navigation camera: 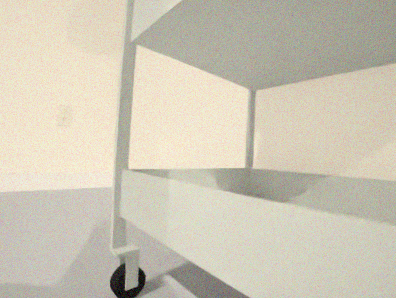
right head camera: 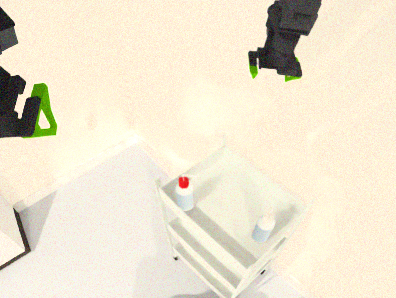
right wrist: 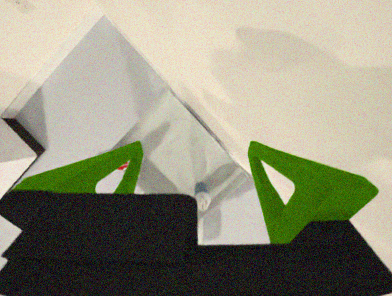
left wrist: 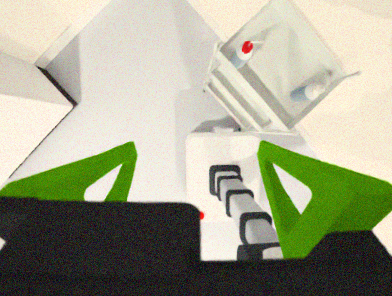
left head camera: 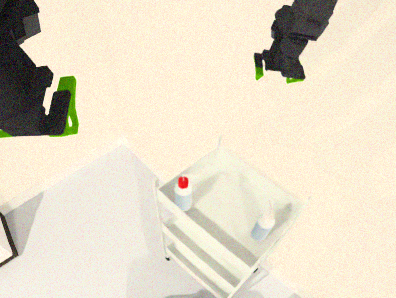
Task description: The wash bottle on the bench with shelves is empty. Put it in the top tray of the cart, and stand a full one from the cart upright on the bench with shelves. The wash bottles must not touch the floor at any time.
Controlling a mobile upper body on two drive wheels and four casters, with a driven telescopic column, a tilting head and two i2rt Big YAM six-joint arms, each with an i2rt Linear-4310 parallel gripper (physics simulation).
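Frame: origin at the left arm's base, x ahead, y left, z up, level; metres.
Where they show: left gripper, between the fingertips: (right head camera: 31, 132) (left wrist: 197, 148) (left head camera: 47, 130); right gripper, between the fingertips: (right head camera: 269, 78) (right wrist: 195, 147) (left head camera: 271, 80).
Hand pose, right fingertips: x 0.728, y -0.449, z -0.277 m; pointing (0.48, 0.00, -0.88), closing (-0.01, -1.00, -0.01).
Note:
Each offset is from my right fingertips to the centre of the thing. "spot": to the spot under its first point.
A wash bottle with a red cap {0.237 m left, 0.094 m back, 0.383 m down} (left head camera: 183, 196) (right head camera: 185, 197) (left wrist: 243, 57) and one with a white cap {0.018 m right, 0.228 m back, 0.383 m down} (left head camera: 262, 228) (right head camera: 263, 230) (left wrist: 304, 93) (right wrist: 202, 195) stand in the top tray of the pale cart (left head camera: 210, 238) (right head camera: 207, 235) (left wrist: 245, 90) (navigation camera: 250, 225). Both look bluish in the lower part. My left gripper (left head camera: 36, 134) (left wrist: 197, 148) is open and empty, high above the floor, left of the cart. My right gripper (left head camera: 276, 79) (right head camera: 273, 78) (right wrist: 195, 147) is open and empty, above and beyond the cart in the head views. No wash bottle on a bench shows.
A white block with a dark edge (left head camera: 6, 245) (right head camera: 10, 240) (left wrist: 35, 125) is cut off at the left; I cannot tell whether it is the bench. Walls meet behind the cart. My white base (left wrist: 212, 150) stands close to the cart. A cart caster {spot: 0.321 m left, 0.081 m back, 1.099 m down} (navigation camera: 127, 281) rests on the floor.

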